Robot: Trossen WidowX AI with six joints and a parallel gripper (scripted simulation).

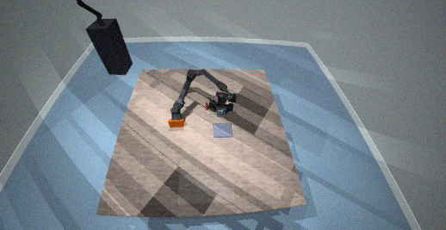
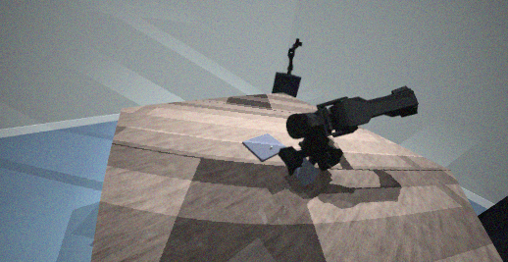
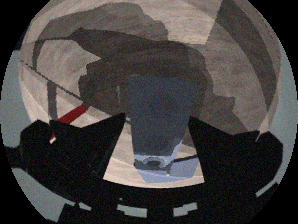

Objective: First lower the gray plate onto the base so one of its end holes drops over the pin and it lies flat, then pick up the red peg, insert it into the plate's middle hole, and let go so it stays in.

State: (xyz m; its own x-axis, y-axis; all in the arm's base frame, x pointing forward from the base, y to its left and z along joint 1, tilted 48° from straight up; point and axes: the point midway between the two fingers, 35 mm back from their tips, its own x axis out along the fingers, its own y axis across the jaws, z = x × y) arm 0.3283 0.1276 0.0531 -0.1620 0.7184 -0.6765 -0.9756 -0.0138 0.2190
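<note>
The base is 2 cm ahead of my gripper tip and 15 cm to the right of it. The rest, counted from my gripper tip: gray plate: 3 cm above; then red peg: 12 cm behind, 2 cm to the left, 3 cm above.
</note>
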